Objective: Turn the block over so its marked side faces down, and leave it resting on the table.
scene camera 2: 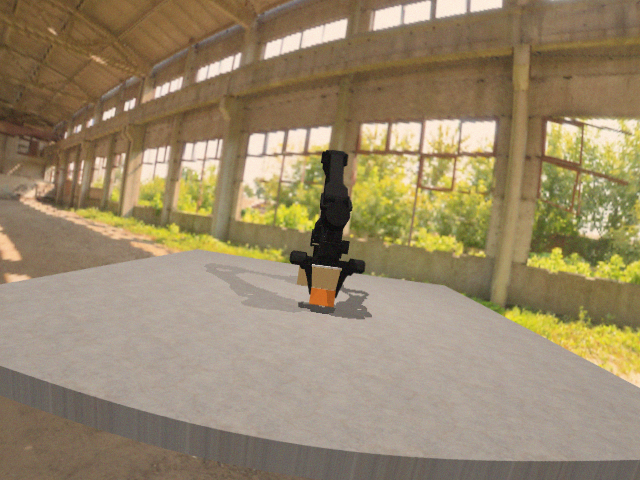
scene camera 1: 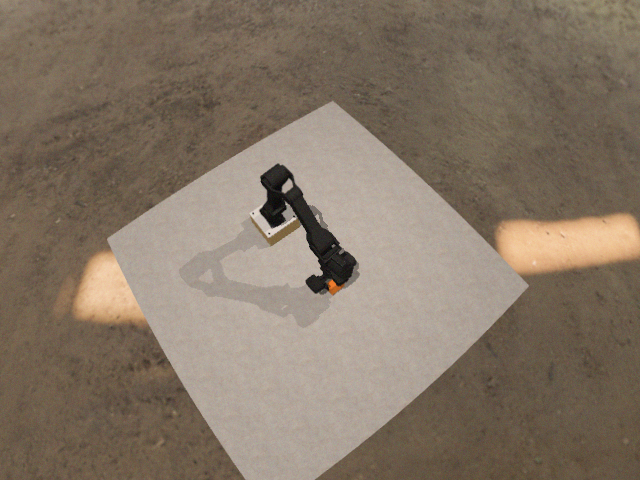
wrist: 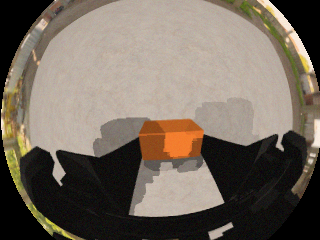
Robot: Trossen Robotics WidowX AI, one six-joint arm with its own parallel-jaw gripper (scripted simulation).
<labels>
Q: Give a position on an orange block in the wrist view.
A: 159, 140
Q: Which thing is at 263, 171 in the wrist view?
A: My gripper.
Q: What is my gripper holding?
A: An orange block.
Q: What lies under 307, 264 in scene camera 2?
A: My gripper.
</labels>
